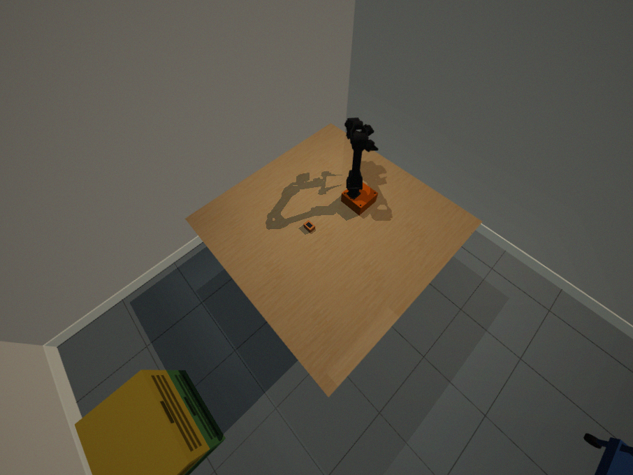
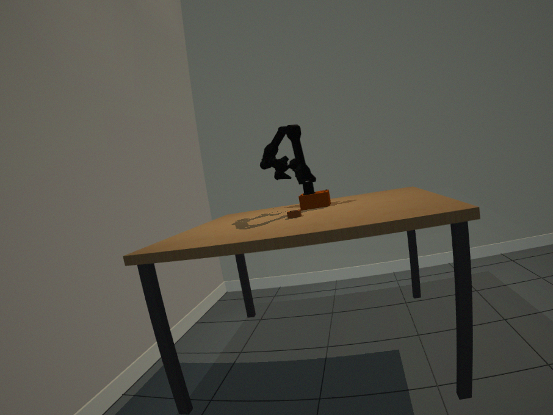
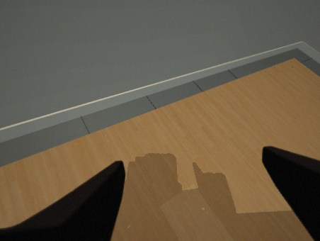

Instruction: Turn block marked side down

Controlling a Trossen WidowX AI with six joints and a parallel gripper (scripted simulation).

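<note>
Right now the block is 620 mm ahead of my gripper tip, 40 mm to the left of it and 170 mm below it.
</note>
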